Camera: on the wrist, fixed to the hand. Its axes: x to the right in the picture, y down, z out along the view.
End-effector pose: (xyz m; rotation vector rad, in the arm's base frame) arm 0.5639 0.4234 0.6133 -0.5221 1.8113 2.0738
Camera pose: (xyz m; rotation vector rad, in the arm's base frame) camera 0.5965 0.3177 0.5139 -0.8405 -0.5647 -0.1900
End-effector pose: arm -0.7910 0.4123 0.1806 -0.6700 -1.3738 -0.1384
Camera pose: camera -0.7266 0.2855 0.2239 -1.4768 1.3077 1.6951
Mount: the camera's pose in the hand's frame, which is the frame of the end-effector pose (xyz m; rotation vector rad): 0.0182 -0.0880 -0.1185 0.1463 0.9013 2.9691
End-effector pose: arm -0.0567 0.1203 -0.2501 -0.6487 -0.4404 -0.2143
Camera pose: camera -0.0305 -0.0233 -0.2787 -0.3838 1.5695 2.2297
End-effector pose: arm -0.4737 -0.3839 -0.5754 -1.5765 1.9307 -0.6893
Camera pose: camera -0.4972 -0.4122 -0.4313 2.2972 1.9278 0.1614
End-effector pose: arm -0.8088 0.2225 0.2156 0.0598 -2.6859 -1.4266
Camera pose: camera -0.8154 0.0740 0.2099 -1.5666 -0.0932 0.1927
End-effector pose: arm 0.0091 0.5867 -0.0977 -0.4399 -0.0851 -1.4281
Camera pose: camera -0.0972 0.5222 -0.1792 0.4136 0.8448 1.4350
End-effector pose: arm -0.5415 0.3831 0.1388 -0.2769 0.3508 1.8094
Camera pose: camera -0.4606 0.3760 0.0142 0.1207 -0.7072 -1.1743
